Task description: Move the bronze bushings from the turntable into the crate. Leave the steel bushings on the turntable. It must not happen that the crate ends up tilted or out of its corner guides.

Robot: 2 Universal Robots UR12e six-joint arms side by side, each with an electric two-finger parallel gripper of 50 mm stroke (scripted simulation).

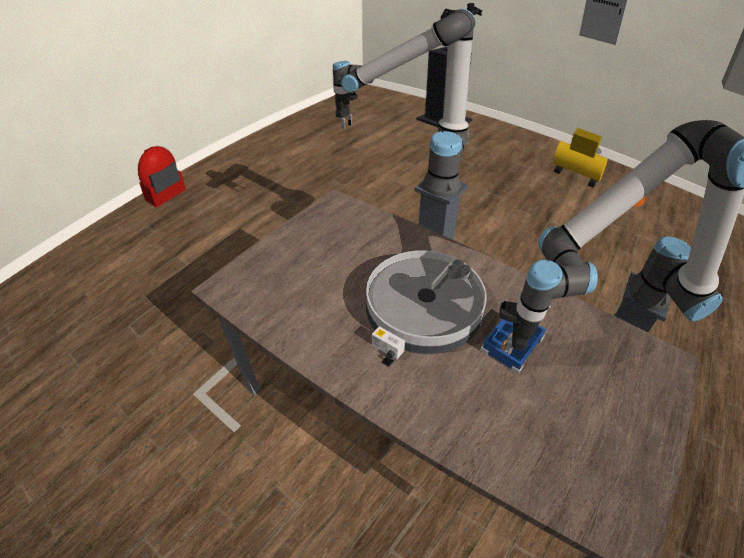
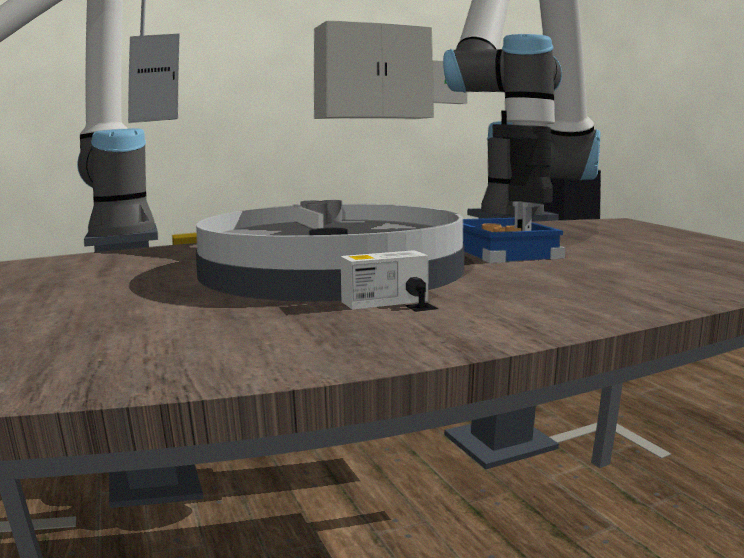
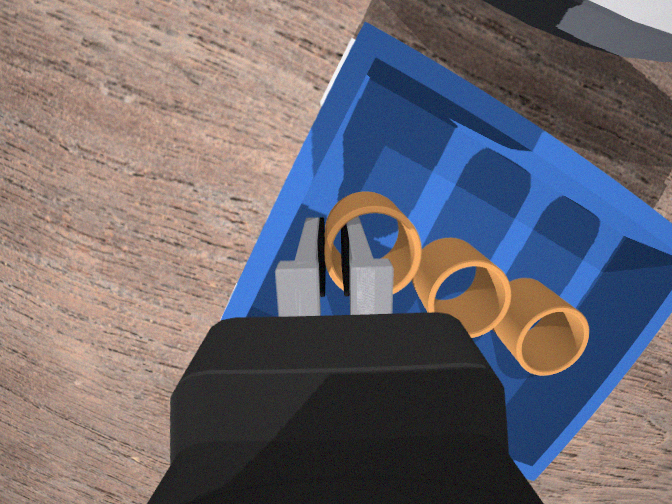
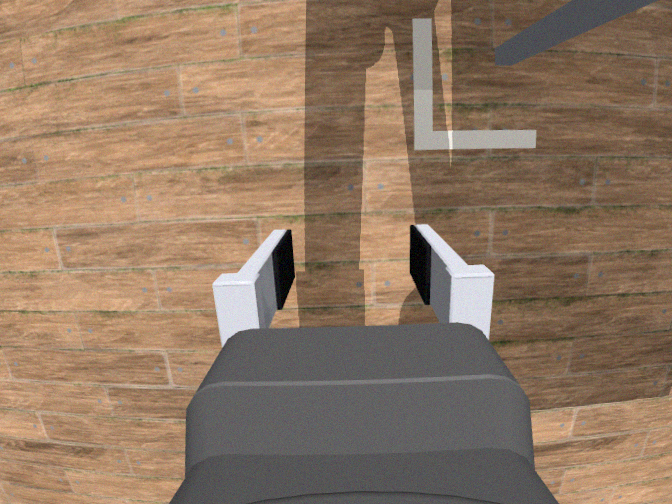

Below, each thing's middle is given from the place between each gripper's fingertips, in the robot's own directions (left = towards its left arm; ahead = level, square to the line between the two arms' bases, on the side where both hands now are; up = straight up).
Right now the blue crate (image 2: 520,245) is 70 mm behind my left hand, 10 mm to the right of it and 30 mm below it. From my left hand the other things lie so: turntable (image 1: 401,294) (340 mm to the right).
Now: right hand 63 cm short of the turntable, 103 cm to the right of it and 13 cm above it. Round my right hand: blue crate (57 cm ahead, 137 cm to the left, 15 cm below).
